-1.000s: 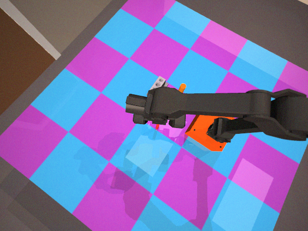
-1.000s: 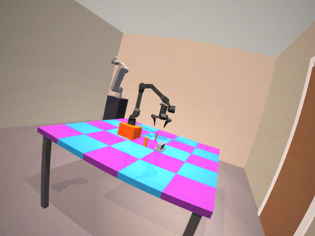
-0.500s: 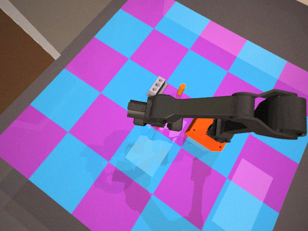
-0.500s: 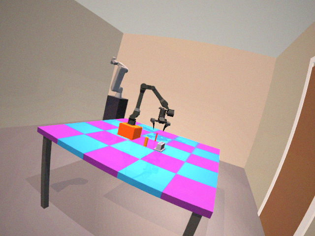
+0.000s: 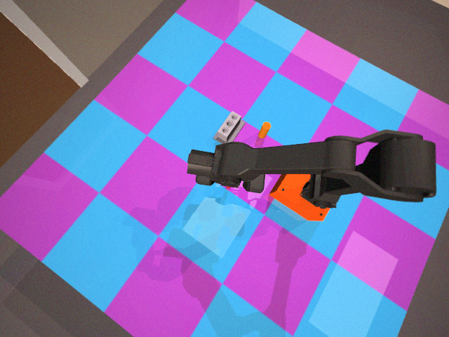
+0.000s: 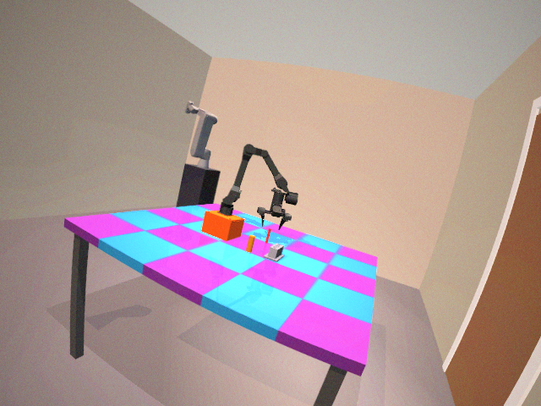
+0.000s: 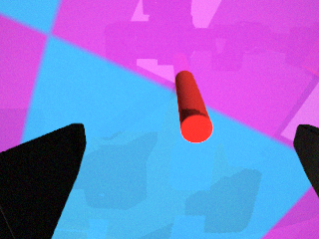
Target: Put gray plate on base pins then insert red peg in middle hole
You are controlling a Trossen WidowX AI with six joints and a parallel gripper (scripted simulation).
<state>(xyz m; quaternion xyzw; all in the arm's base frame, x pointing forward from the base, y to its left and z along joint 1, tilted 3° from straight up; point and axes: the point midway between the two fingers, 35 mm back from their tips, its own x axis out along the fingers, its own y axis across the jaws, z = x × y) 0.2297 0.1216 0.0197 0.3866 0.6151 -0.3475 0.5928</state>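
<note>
Right now the red peg is 40 mm below my gripper tip. The rest, counted from my gripper tip: gray plate: 120 mm ahead, 180 mm to the right, 40 mm below; then orange cylinder: 10 mm ahead, 240 mm to the right, 40 mm below; then base: 120 mm ahead, 180 mm to the right, 80 mm below.
</note>
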